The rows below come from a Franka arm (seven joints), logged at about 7 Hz.
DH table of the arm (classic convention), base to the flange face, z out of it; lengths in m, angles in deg. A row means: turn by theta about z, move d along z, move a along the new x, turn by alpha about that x. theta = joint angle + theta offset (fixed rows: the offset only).
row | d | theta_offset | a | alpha
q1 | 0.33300 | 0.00 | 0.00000 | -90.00
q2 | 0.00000 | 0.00 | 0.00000 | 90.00
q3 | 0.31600 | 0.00 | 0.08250 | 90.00
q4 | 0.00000 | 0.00 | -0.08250 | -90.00
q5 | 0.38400 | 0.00 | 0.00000 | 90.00
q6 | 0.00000 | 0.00 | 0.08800 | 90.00
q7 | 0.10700 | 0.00 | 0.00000 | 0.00
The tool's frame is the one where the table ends.
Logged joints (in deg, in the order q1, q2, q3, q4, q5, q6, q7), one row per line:
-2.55 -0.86 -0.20 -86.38 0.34 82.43 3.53
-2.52 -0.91 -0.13 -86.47 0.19 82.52 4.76
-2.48 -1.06 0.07 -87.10 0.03 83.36 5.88
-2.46 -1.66 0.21 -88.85 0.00 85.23 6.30
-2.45 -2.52 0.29 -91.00 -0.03 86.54 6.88
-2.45 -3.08 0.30 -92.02 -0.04 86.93 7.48
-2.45 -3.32 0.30 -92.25 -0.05 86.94 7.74
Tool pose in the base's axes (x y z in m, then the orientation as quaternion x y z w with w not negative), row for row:
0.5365 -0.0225 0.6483 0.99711 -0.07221 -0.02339 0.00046
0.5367 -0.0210 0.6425 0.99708 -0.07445 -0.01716 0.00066
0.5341 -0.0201 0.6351 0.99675 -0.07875 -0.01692 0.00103
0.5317 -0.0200 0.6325 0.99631 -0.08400 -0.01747 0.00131
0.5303 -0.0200 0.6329 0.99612 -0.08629 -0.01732 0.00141
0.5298 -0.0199 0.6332 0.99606 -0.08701 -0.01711 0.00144
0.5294 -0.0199 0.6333 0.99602 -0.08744 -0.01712 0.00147
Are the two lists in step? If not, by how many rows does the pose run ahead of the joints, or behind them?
The pose runs 2 rows ahead of the joints: the pose in row i belongs to the joints in row i + 2.
